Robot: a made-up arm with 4 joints.
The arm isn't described. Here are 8 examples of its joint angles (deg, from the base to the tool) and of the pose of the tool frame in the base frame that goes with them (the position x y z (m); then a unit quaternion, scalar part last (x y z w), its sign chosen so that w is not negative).
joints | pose
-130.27 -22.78 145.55 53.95 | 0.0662 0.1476 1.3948 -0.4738 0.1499 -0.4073 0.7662
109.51 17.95 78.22 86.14 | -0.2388 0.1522 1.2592 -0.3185 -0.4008 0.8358 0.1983
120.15 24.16 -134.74 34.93 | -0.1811 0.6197 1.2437 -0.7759 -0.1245 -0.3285 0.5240
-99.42 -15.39 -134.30 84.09 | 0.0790 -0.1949 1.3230 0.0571 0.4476 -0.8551 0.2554
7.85 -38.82 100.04 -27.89 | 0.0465 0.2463 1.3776 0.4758 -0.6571 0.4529 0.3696
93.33 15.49 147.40 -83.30 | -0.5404 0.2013 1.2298 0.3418 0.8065 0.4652 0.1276
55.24 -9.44 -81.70 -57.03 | -0.2773 0.5928 1.3515 0.9372 0.2627 0.1933 0.1235
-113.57 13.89 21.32 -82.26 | -0.2019 0.0857 1.3920 0.6192 0.7235 0.3000 0.0565
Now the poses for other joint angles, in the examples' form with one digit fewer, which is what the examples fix.
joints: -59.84 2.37 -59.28 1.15
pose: -0.333 -0.141 1.378 -0.500 -0.738 0.148 0.429
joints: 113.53 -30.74 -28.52 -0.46
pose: 0.354 0.239 1.217 0.702 -0.686 0.186 0.046
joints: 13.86 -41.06 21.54 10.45
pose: -0.033 0.504 1.162 0.888 -0.205 0.411 0.018
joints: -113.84 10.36 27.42 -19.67
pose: -0.152 0.100 1.405 -0.727 -0.602 -0.006 0.330
